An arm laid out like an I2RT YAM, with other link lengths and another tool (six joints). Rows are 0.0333 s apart.
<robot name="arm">
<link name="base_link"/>
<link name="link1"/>
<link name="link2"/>
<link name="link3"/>
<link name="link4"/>
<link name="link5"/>
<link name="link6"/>
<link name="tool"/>
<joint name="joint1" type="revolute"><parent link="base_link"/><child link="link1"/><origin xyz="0 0 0.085" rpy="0 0 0"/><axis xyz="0 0 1"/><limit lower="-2.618" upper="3.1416"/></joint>
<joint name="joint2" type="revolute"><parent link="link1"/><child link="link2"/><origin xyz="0.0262 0.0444 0.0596" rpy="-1.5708 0 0"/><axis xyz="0 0 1"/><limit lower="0" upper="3.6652"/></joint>
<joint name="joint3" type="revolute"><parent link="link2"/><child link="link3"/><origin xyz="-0.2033 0 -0.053" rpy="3.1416 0 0"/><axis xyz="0 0 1"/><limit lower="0" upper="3.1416"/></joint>
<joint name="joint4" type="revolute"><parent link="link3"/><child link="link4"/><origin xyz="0.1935 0.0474 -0.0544" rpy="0 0 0"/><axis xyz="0 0 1"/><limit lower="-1.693" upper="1.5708"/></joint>
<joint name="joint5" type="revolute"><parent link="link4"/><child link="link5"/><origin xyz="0.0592 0.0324 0.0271" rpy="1.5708 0 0"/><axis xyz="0 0 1"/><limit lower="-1.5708" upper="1.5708"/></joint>
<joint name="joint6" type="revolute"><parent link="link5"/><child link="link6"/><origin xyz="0.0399 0 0.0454" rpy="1.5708 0 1.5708"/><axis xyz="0 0 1"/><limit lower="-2.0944" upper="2.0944"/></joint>
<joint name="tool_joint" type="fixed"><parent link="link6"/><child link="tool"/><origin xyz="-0.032 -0.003 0.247" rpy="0 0.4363 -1.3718"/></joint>
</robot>
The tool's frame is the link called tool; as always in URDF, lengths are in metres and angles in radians.
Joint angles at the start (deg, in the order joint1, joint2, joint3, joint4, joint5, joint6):
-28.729, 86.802, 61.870, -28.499, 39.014, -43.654
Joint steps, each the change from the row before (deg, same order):
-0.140, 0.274, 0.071, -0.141, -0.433, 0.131
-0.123, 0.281, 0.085, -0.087, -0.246, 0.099
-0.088, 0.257, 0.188, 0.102, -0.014, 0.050
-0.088, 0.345, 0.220, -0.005, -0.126, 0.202
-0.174, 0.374, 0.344, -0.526, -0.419, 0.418
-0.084, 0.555, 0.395, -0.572, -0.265, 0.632
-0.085, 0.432, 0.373, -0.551, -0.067, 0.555
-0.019, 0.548, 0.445, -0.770, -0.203, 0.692
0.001, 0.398, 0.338, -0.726, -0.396, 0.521
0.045, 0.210, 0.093, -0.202, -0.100, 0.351
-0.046, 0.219, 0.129, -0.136, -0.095, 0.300
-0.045, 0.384, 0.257, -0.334, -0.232, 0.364
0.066, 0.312, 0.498, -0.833, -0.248, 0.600
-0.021, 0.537, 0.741, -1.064, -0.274, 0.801
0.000, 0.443, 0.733, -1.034, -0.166, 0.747
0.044, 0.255, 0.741, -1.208, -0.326, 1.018
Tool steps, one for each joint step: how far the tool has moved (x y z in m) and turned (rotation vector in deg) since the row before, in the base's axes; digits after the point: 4 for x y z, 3 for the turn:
0.0002, 0.0010, -0.0025, 0.485, 0.032, 0.035
-0.0001, 0.0004, -0.0019, 0.321, 0.076, -0.041
0.0005, -0.0008, -0.0001, -0.001, -0.073, -0.112
0.0006, -0.0003, -0.0010, 0.173, -0.091, -0.143
-0.0003, 0.0011, -0.0024, 0.611, 0.000, -0.198
-0.0005, 0.0012, -0.0029, 0.609, 0.054, -0.343
-0.0011, 0.0005, -0.0018, 0.398, 0.088, -0.411
-0.0010, 0.0016, -0.0029, 0.635, 0.161, -0.366
-0.0004, 0.0024, -0.0029, 0.718, 0.136, -0.135
0.0000, 0.0009, -0.0014, 0.257, -0.021, -0.140
-0.0001, 0.0003, -0.0010, 0.204, -0.062, -0.200
-0.0001, 0.0010, -0.0020, 0.426, 0.040, -0.173
-0.0002, 0.0020, -0.0014, 0.545, 0.026, -0.221
-0.0006, 0.0018, -0.0018, 0.681, 0.061, -0.443
-0.0007, 0.0014, -0.0010, 0.536, 0.049, -0.446
-0.0002, 0.0023, -0.0006, 0.659, -0.224, -0.526

